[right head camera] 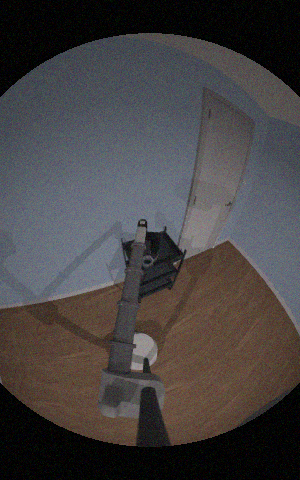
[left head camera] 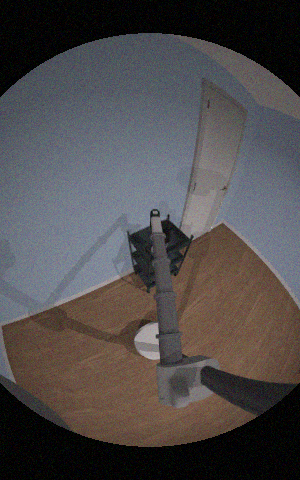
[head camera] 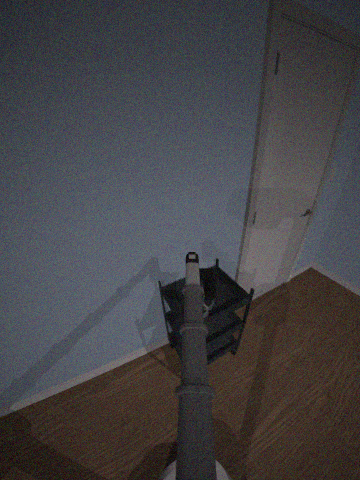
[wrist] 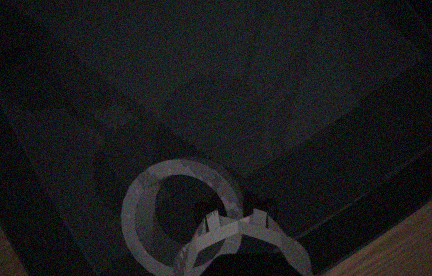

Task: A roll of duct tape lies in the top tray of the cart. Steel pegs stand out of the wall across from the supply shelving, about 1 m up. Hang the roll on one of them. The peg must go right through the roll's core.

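Frame: origin at the robot's base, x ahead, y left, z up, level; metres.
Seen in the pictures: gripper, between the fingertips: [right head camera: 151, 263] [head camera: 206, 314] [wrist: 233, 207]; robot's base, origin of its link: [right head camera: 136, 349] [left head camera: 154, 339].
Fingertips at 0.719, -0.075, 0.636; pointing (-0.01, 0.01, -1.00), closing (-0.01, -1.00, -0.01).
Pixels of each thing's top centre, then the offset from my fingertips to it, as dx, dy, dz. "*": a spot on its surface instead. Level surfaces: height alone.
- duct tape, centre of its top: [wrist: 180, 222] [right head camera: 147, 259] +0.001, +0.041, +0.051
- cart's dark top tray, height of its surface: dz +0.000
- dark cart, a spot on its surface: [head camera: 166, 315] [left head camera: 132, 253] * +0.134, +0.267, -0.204
- Wooden floor, height of its surface: dz -0.663
The roll of duct tape [wrist: 129, 216] [right head camera: 147, 261] is a grey ring low in the wrist view, at the near part of the cart's dark top tray [wrist: 300, 100] [head camera: 227, 290]. My gripper [wrist: 233, 207] is shut on the roll's right-hand wall in the wrist view: one fingertip is inside the core, the other outside the ring. Whether the roll rests on the tray or is slightly lifted I cannot tell. In the head camera view the arm hides part of the tray and the roll is hard to make out. The steel pegs do not show in these views.
The dark cart [head camera: 166, 315] [left head camera: 132, 253] stands close to the blue wall [head camera: 125, 150], with lower shelves under the top tray. A pale door [head camera: 295, 125] [left head camera: 216, 150] [right head camera: 220, 155] is to its right. My extended arm [head camera: 194, 360] reaches over the cart. Wooden floor [head camera: 310, 380] lies in front.
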